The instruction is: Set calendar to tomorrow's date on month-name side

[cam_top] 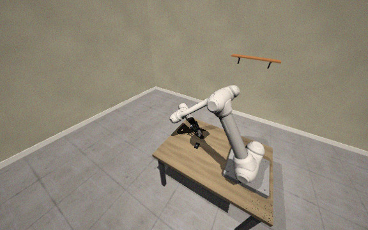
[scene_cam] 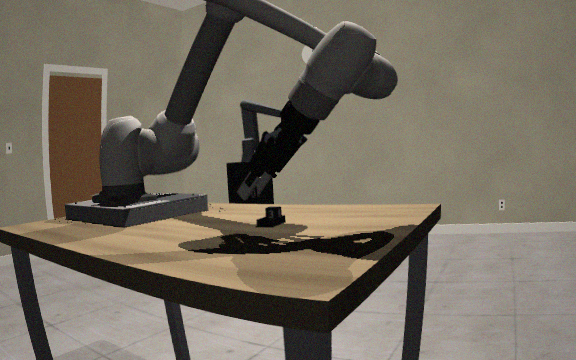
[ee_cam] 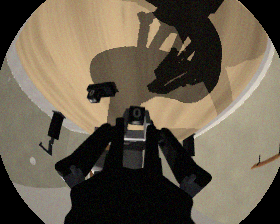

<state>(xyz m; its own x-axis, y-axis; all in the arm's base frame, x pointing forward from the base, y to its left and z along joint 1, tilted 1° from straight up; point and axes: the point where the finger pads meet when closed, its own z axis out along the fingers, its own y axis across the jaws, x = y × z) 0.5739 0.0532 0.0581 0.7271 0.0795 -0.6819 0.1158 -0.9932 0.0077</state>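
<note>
The dark calendar tray lies 5 cm behind my hand, 10 cm to the left of it and 10 cm below it. Round my hand: dark cube (2 cm behind, 2 cm below).
</note>
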